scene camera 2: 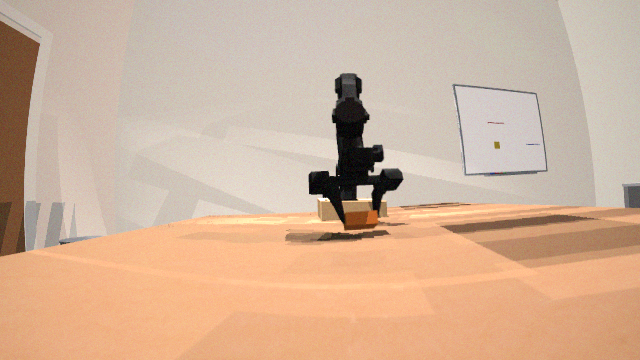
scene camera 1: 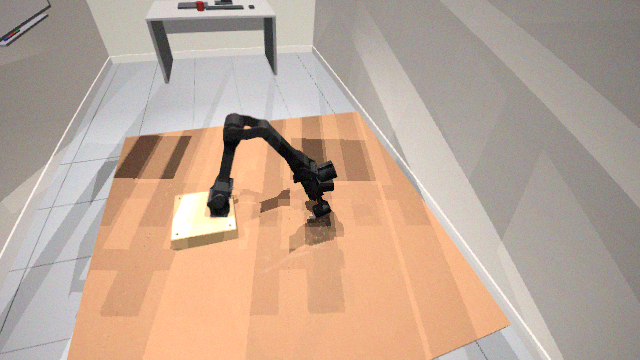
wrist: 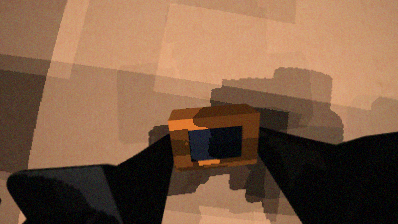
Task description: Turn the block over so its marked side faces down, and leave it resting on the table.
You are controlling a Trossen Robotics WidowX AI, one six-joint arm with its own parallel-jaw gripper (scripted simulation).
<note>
My gripper (scene camera 2: 360, 222) holds an orange block.
My gripper is seen too in the wrist view (wrist: 212, 135).
</note>
